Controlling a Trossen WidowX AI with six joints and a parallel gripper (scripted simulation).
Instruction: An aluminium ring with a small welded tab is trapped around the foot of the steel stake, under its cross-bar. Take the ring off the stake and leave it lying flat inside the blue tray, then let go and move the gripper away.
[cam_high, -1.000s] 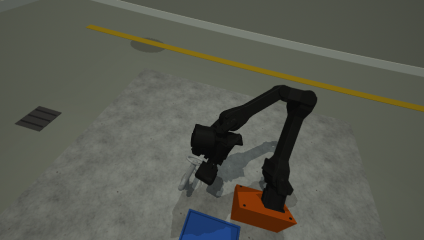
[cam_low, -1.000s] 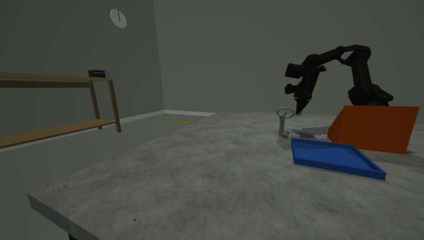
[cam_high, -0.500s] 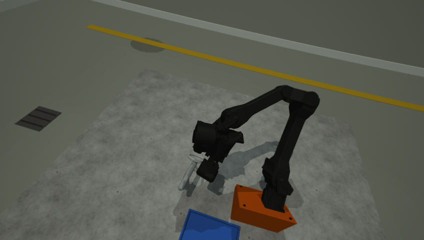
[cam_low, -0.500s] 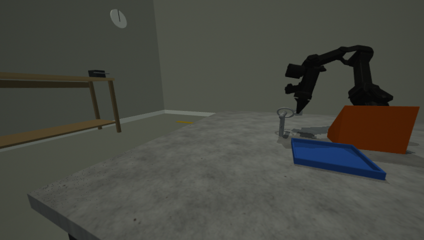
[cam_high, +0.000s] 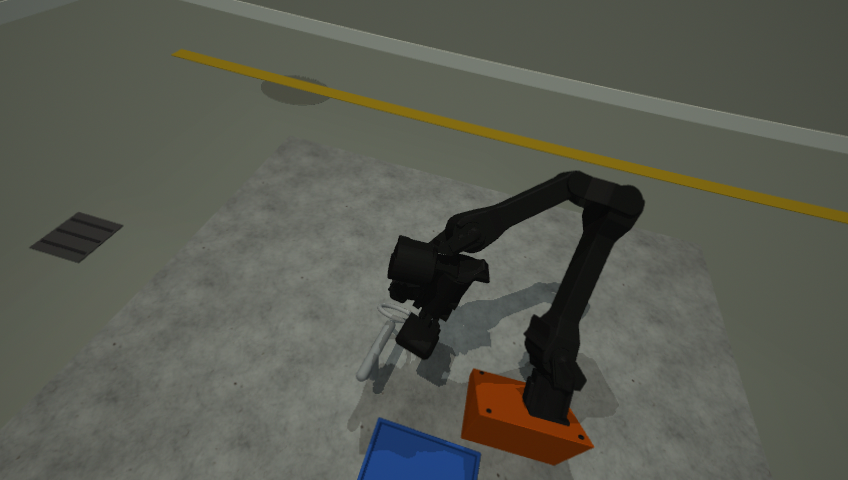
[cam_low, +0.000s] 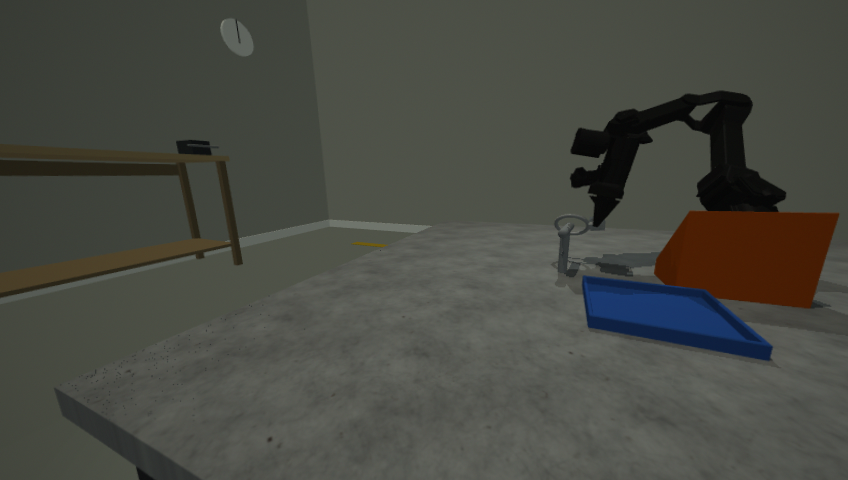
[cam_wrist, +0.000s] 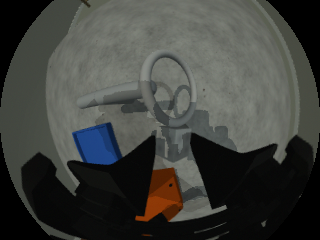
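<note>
The blue tray is 25 cm to the left of my gripper tip, 9 cm below it and 5 cm behind it. From my gripper tip the other things lie so: aluminium ring 4 cm ahead, 1 cm to the right.
</note>
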